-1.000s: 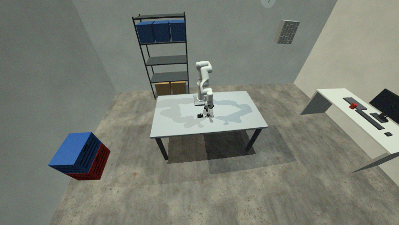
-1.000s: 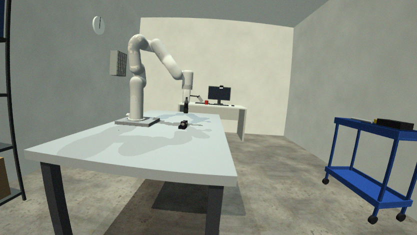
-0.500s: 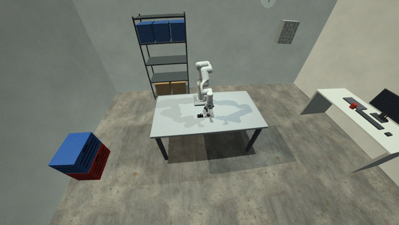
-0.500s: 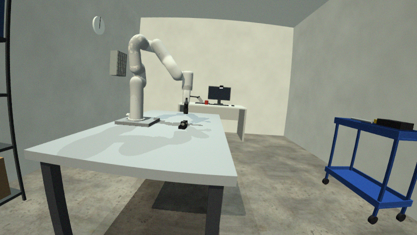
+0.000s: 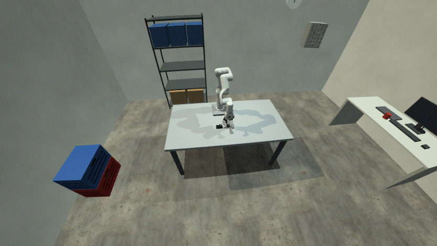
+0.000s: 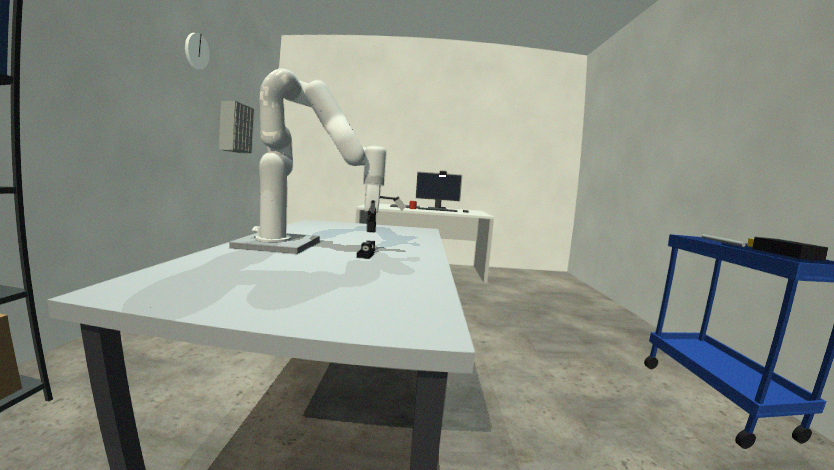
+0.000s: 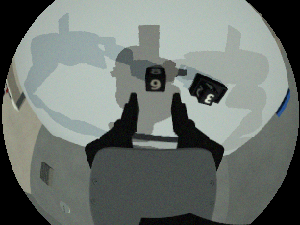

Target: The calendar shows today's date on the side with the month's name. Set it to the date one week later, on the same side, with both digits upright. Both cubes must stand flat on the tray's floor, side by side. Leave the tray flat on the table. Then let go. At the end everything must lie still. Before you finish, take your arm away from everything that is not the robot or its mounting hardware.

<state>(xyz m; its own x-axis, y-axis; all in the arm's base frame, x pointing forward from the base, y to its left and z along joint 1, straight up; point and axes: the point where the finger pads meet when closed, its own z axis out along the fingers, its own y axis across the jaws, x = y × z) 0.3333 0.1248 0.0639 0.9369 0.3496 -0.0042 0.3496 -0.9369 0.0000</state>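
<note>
My hand is 7 cm above the cube.
</note>
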